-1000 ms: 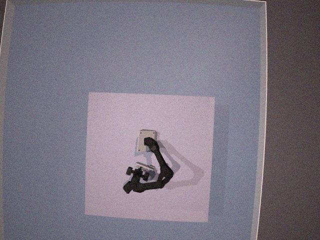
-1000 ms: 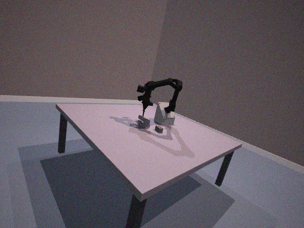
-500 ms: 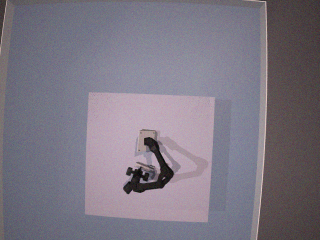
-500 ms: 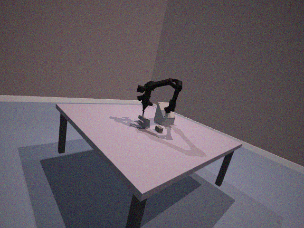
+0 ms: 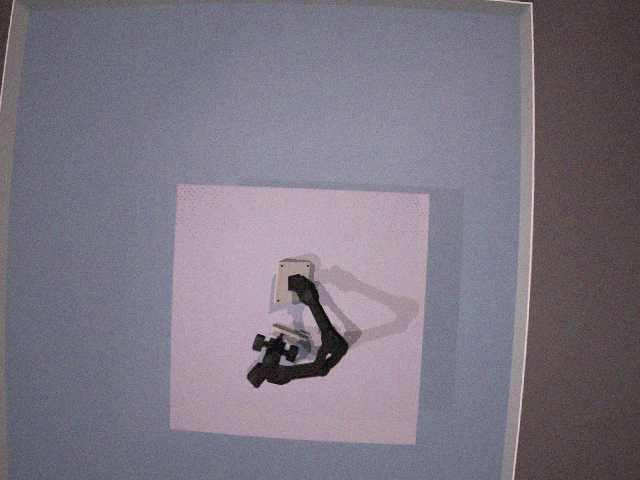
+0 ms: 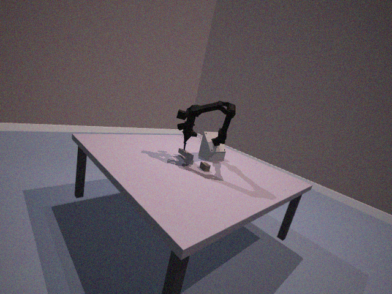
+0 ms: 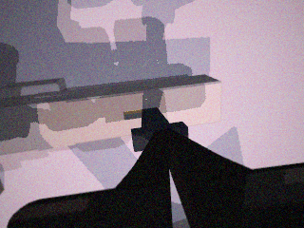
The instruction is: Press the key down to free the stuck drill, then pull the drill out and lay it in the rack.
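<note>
Right now the drill is 70 mm below my gripper tip, 60 mm to the left of it and 10 mm ahead of it. Round my gripper tip: tan rack (220 mm to the left, 100 mm below, 10 mm behind); pale long fixture block (80 mm below, 40 mm to the left, 10 mm ahead).
</note>
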